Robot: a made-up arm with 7 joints. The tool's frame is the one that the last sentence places. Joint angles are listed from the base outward.
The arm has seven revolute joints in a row. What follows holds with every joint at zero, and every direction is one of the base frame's.
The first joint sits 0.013 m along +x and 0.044 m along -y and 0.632 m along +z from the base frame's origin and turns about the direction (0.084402, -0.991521, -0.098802).
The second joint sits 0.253 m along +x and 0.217 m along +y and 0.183 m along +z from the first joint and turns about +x.
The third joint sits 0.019 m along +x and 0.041 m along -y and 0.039 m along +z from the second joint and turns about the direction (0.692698, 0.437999, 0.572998).
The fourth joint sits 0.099 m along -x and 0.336 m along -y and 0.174 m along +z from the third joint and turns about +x.
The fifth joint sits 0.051 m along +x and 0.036 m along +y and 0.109 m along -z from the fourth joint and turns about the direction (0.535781, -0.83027, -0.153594).
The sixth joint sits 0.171 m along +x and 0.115 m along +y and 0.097 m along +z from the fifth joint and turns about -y.
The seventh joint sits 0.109 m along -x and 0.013 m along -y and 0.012 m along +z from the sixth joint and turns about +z.
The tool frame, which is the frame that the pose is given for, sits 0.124 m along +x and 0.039 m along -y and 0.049 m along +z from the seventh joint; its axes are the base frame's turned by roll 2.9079, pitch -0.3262 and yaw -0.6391 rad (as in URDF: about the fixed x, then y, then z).
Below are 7 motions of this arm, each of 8 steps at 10 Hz.
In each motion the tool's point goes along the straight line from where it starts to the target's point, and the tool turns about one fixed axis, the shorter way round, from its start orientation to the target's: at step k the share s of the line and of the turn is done. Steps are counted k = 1, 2, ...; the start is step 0. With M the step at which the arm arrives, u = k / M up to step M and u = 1 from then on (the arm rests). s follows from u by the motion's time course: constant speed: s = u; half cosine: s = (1 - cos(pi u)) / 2; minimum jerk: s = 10 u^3 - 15 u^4 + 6 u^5.
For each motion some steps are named. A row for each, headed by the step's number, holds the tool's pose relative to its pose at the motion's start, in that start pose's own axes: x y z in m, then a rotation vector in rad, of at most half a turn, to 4 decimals.
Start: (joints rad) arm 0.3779 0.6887 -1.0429 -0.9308 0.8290 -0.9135 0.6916
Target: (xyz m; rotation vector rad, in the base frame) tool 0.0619 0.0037 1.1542 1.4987 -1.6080 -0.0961
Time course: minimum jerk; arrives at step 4
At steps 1, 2, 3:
1: 0.0063 -0.0018 -0.0070 -0.0734 -0.0329 0.0483
2: 0.0307 -0.0089 -0.0340 -0.3544 -0.1587 0.2331
3: 0.0550 -0.0160 -0.0610 -0.6354 -0.2846 0.4180

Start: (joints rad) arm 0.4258 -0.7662 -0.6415 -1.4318 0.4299 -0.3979 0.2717
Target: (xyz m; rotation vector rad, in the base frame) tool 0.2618 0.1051 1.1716 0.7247 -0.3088 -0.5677
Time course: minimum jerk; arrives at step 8
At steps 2, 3, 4, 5, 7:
2: 0.0062 -0.0186 -0.0119 0.0171 0.0166 -0.1372
3: 0.0164 -0.0496 -0.0317 0.0454 0.0441 -0.3648
4: 0.0298 -0.0901 -0.0576 0.0824 0.0802 -0.6627
5: 0.0431 -0.1305 -0.0835 0.1195 0.1162 -0.9606
7: 0.0585 -0.1772 -0.1134 0.1623 0.1578 -1.3041

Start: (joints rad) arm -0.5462 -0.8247 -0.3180 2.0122 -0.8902 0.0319 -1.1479
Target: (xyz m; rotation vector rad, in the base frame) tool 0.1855 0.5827 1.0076 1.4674 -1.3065 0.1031
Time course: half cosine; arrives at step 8
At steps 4, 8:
4: -0.1895 0.0130 0.1570 0.0522 0.3331 0.3525
8: -0.3790 0.0260 0.3140 0.1044 0.6662 0.7049

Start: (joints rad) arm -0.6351 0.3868 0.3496 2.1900 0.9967 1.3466 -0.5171
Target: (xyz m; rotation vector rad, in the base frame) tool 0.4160 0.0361 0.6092 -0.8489 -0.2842 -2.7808
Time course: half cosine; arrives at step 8
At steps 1, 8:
1: 0.0067 0.0056 0.0046 -0.0610 0.0403 0.0164
8: 0.1754 0.1484 0.1204 -1.6015 1.0580 0.4311

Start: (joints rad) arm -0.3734 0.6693 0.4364 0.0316 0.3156 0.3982 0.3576
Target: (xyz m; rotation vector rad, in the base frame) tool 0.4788 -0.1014 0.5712 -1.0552 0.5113 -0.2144
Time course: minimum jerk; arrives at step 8
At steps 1, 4, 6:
1: -0.0010 0.0001 0.0013 0.0181 -0.0046 0.0014
4: -0.0319 0.0036 0.0403 0.5652 -0.1431 0.0434
6: -0.0572 0.0064 0.0723 1.0134 -0.2566 0.0778

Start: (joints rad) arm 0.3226 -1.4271 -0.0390 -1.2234 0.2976 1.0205 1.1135
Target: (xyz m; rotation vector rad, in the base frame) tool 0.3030 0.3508 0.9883 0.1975 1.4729 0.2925
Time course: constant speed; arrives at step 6
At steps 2, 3, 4, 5, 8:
2: 0.0771 0.0457 0.0322 0.0385 0.0696 0.0448
3: 0.1157 0.0685 0.0483 0.0577 0.1044 0.0671
4: 0.1542 0.0914 0.0644 0.0770 0.1392 0.0895
5: 0.1928 0.1142 0.0804 0.0962 0.1741 0.1119
8: 0.2313 0.1371 0.0965 0.1155 0.2089 0.1343

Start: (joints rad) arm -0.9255 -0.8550 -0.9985 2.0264 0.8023 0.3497 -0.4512
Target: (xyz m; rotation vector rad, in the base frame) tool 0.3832 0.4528 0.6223 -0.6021 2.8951 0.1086
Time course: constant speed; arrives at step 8
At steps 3, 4, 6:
3: -0.0059 0.0660 0.1178 -0.0611 0.1916 0.4446
4: -0.0079 0.0880 0.1571 -0.0814 0.2554 0.5928
6: -0.0118 0.1320 0.2357 -0.1222 0.3832 0.8892

